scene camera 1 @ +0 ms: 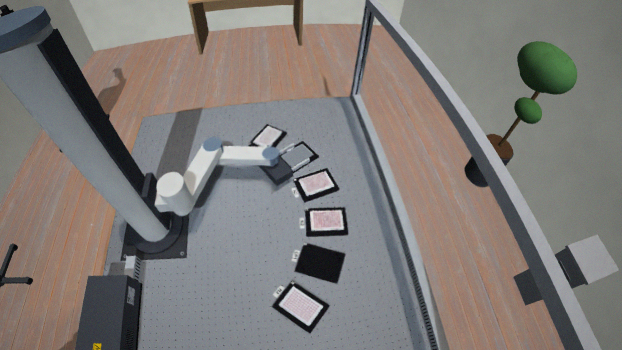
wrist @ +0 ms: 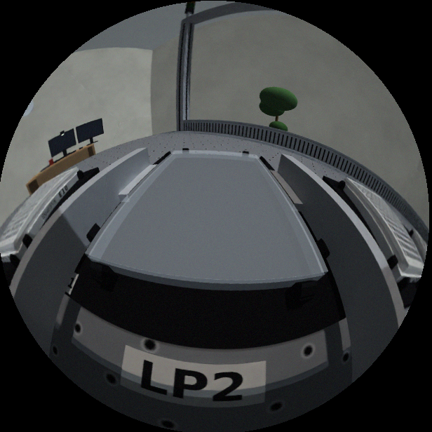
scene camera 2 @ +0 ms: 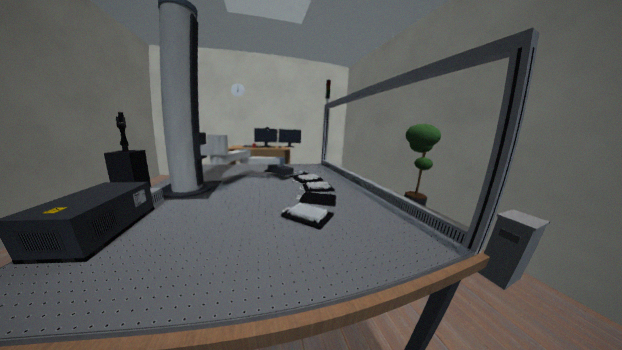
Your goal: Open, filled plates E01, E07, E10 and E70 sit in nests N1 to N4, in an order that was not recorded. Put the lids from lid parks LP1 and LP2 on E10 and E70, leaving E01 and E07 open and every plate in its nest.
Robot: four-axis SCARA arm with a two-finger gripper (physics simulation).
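Frame: origin at the arm's base, x right, y ahead, z up, level; millimetres.
Seen in the pictures: gripper, fingertip midpoint: (scene camera 1: 301, 152) (scene camera 2: 297, 170); arm's base, link origin: (scene camera 1: 157, 227) (scene camera 2: 188, 191).
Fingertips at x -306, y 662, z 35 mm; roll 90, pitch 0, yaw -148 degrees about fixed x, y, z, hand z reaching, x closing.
Note:
Pixels of each thing's top centre, then the offset from my fingertips to it.
- grey lid, top centre: (scene camera 1: 297, 155) dx +12, dy -19, dz -4 mm
- N2, top centre: (scene camera 1: 316, 182) dx +176, dy +42, dz +4 mm
- N3, top centre: (scene camera 1: 326, 219) (scene camera 2: 318, 183) dx +358, dy +53, dz +4 mm
- N4, top centre: (scene camera 1: 301, 305) (scene camera 2: 308, 210) dx +682, dy -94, dz +4 mm
- Lid park LP1, top centre: (scene camera 1: 320, 261) (scene camera 2: 318, 195) dx +526, dy +1, dz -2 mm
My gripper (scene camera 1: 302, 152) (wrist: 213, 157) is shut on the grey lid (scene camera 1: 297, 156) (wrist: 210, 225) at lid park LP2 (wrist: 210, 320). Its pads meet the lid's two long sides, and the lid lies level between the park's corner posts; any lift is too small to tell. Plate E10 (wrist: 37, 215) sits in nest N1, left of the gripper in the wrist view. The plate in N2 (scene camera 1: 316, 183) (wrist: 387, 220) is on the other side. Plates in N3 (scene camera 1: 326, 220) (scene camera 2: 318, 186) and N4 (scene camera 1: 301, 305) (scene camera 2: 306, 213) sit level; their names are unreadable. Lid park LP1 (scene camera 1: 320, 262) (scene camera 2: 318, 199) shows bare black.
The nests and parks stand in an arc. The arm's column (scene camera 1: 95, 140) (scene camera 2: 178, 100) and a dark control box (scene camera 1: 110, 310) (scene camera 2: 80, 215) stand left of it. A framed guard (scene camera 1: 387, 190) (scene camera 2: 400, 200) runs along the right table edge. N1 and N2 flank the fingers closely.

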